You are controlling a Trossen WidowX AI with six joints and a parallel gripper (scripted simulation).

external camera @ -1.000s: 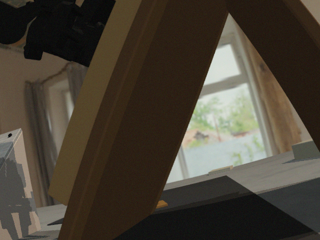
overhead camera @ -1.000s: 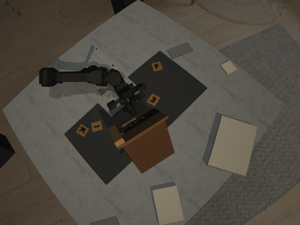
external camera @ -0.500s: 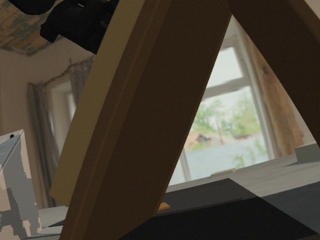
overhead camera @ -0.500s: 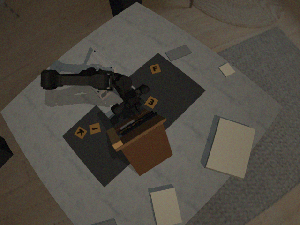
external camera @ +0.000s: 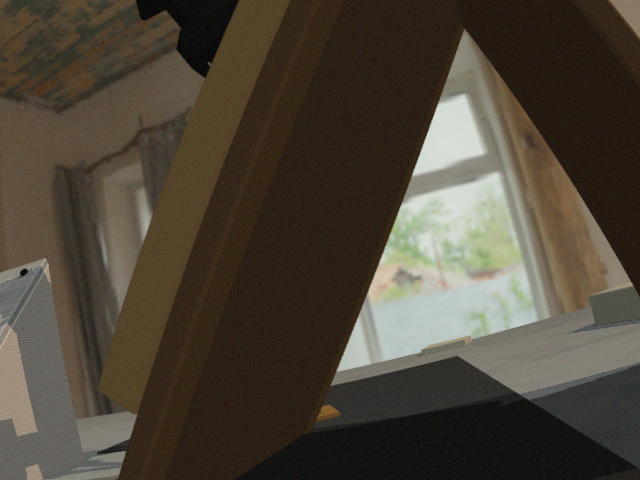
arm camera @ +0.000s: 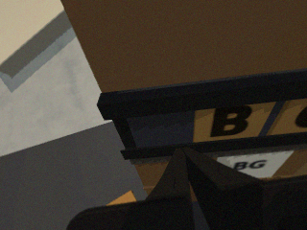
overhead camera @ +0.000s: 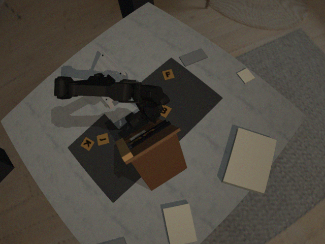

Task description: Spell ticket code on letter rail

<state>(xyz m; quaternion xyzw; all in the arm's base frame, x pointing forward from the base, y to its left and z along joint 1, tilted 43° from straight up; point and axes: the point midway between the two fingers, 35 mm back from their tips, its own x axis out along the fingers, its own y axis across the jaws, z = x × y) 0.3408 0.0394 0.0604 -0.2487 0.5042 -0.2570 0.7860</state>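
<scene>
My gripper tip is now 40 mm past the white ticket, 70 mm to the left of it and 90 mm above it. From my gripper tip the other things lie so: cream block 410 mm ahead, 210 mm to the left, 170 mm below; dark mat 150 mm behind, 10 mm to the left, 190 mm below; cream pad 100 mm ahead, 590 mm to the left, 190 mm below.
</scene>
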